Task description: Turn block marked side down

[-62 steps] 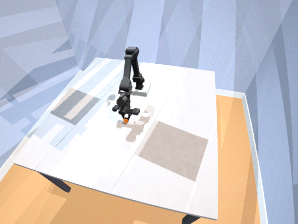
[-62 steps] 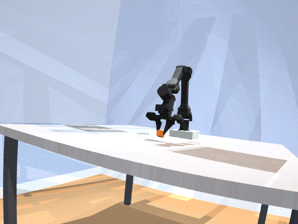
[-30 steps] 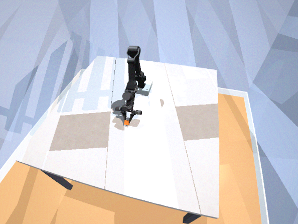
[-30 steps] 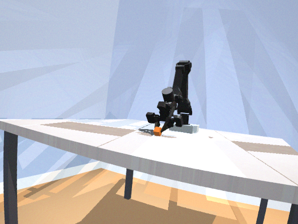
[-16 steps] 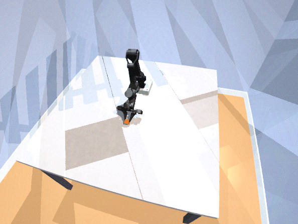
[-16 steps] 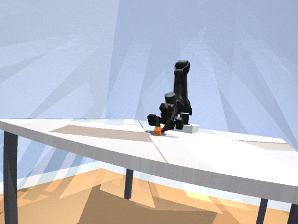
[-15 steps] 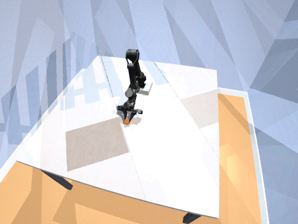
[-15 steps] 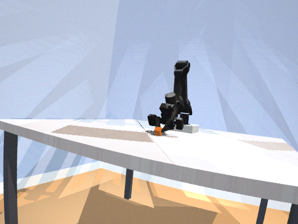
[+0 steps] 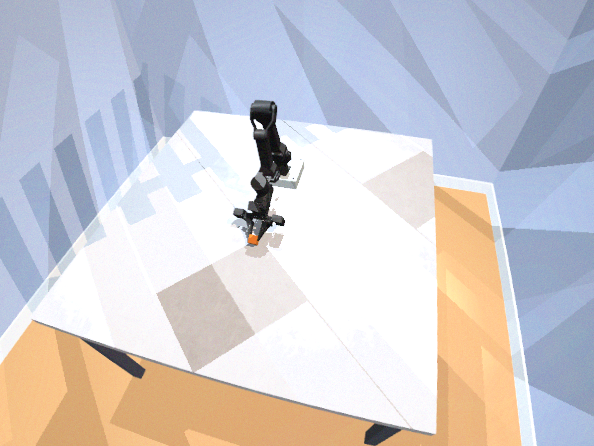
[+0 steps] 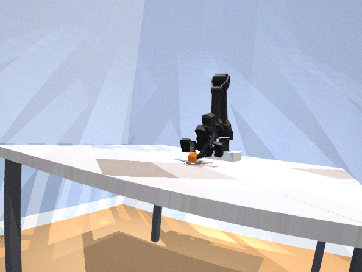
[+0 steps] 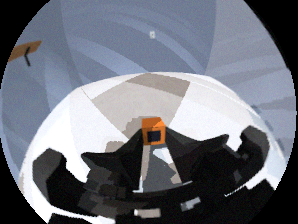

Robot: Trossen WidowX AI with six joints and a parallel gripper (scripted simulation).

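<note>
Now: gripper tip 10 mm past the orange block.
</note>
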